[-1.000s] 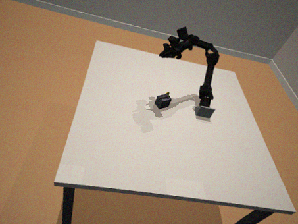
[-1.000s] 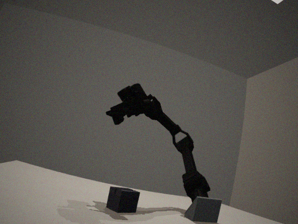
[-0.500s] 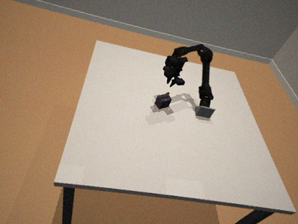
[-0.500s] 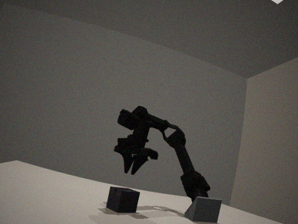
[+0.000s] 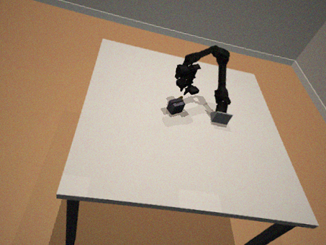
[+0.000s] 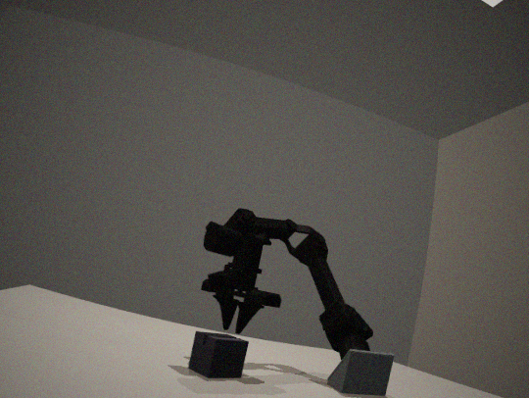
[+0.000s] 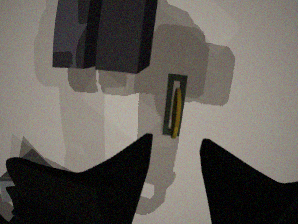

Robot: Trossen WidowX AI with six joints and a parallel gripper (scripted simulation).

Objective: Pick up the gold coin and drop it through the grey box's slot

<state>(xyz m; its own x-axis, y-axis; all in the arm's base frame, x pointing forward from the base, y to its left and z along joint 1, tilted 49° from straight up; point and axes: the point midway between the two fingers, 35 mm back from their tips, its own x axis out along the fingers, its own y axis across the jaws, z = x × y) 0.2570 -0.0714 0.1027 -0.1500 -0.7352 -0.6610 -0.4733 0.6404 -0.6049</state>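
Now: gripper tip 50 mm above the gold coin.
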